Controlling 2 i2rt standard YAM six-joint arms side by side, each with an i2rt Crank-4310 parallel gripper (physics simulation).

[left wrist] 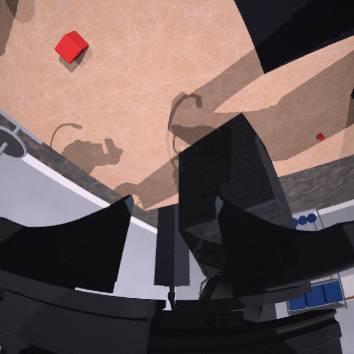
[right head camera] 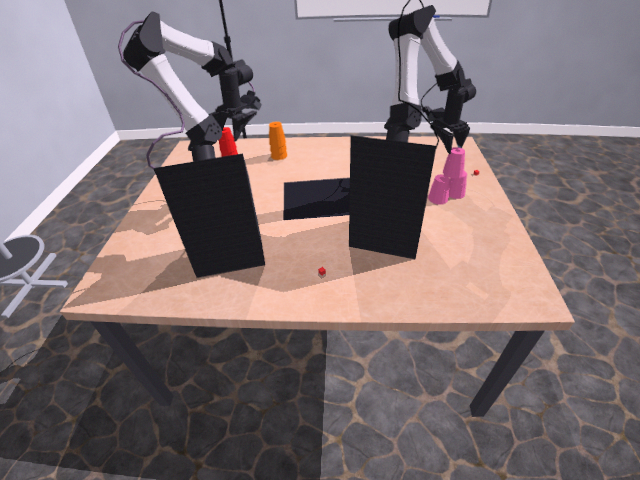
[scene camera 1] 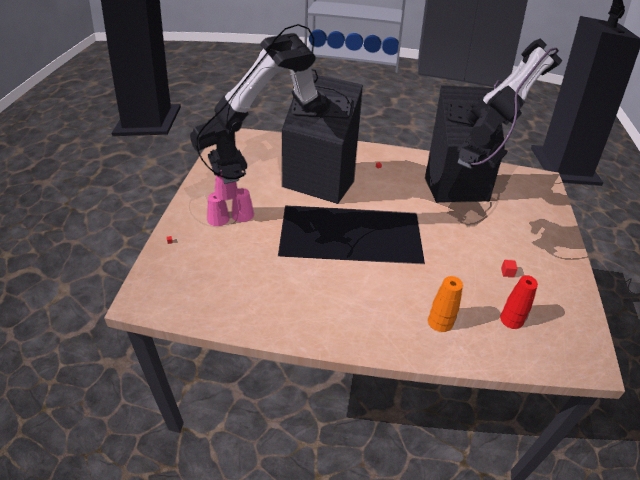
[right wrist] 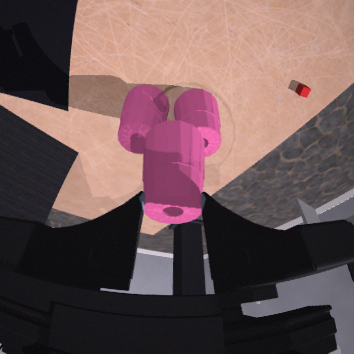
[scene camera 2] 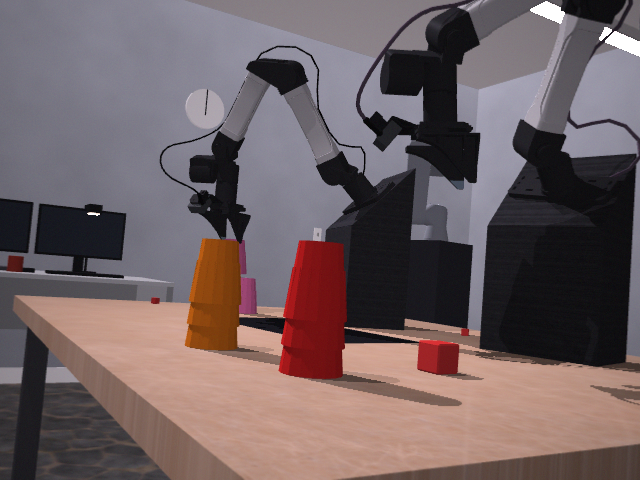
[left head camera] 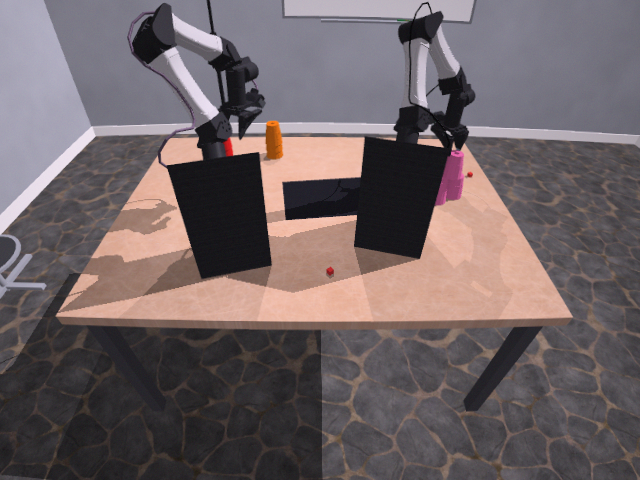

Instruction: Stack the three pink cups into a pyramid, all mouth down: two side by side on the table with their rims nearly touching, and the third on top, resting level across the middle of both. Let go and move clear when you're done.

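Places are measured from the left arm's base along level axes (x ahead, y left, z up), in millimetres.
Where they show: left gripper, fingertip midpoint: [left wrist: 174, 197] [right head camera: 227, 139] [scene camera 1: 483, 164] [scene camera 2: 466, 186] [left head camera: 231, 137]; right gripper, fingertip midpoint: [right head camera: 454, 151] [right wrist: 172, 193] [left head camera: 453, 154]; left arm's base, link origin: [scene camera 1: 473, 116] [scene camera 2: 561, 189]; right arm's base, link origin: [scene camera 1: 321, 106] [scene camera 2: 368, 200].
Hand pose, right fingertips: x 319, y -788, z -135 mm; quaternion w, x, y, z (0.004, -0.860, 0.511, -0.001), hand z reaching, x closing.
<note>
Each offset is from my right fingertips to the centre of the thing. Level surfaces: height alone.
Two pink cups @(34 mm back, 42 mm left, 138 mm down) [right head camera: 438, 190] @(0 mm ahead, 35 mm right, 138 mm down) [right head camera: 459, 187] [scene camera 1: 217, 210] [scene camera 1: 244, 207] [right wrist: 144, 107] [right wrist: 198, 112] stand mouth down side by side on the table. The third pink cup @(15 mm back, 2 mm right, 36 mm down) [right head camera: 454, 163] [scene camera 1: 225, 189] [right wrist: 173, 170] is upright, mouth down, roughly over the middle of the pair. In scene camera 2 its rim is close to the lower cups' top height; whether it touches them I cannot tell. My right gripper [right head camera: 454, 149] [scene camera 2: 232, 239] [right wrist: 172, 193] is shut on this third cup near its narrow top. My left gripper [scene camera 2: 465, 184] [left wrist: 174, 197] is open and empty, high above the table, far from the cups.
An orange cup stack @(341 mm ahead, 687 mm left, 74 mm down) [scene camera 1: 445, 304] [scene camera 2: 213, 294] and a red cup stack @(298 mm ahead, 911 mm left, 74 mm down) [scene camera 1: 518, 302] [scene camera 2: 314, 310] stand at the far side, beside a red cube @(108 mm ahead, 923 mm left, 164 mm down) [scene camera 1: 509, 268] [left wrist: 71, 47]. A black mat @(183 mm down) [scene camera 1: 351, 235] lies mid-table. A small red cube @(139 mm ahead, 168 mm right, 176 mm down) [scene camera 1: 169, 239] [right wrist: 302, 90] lies near the pink cups.
</note>
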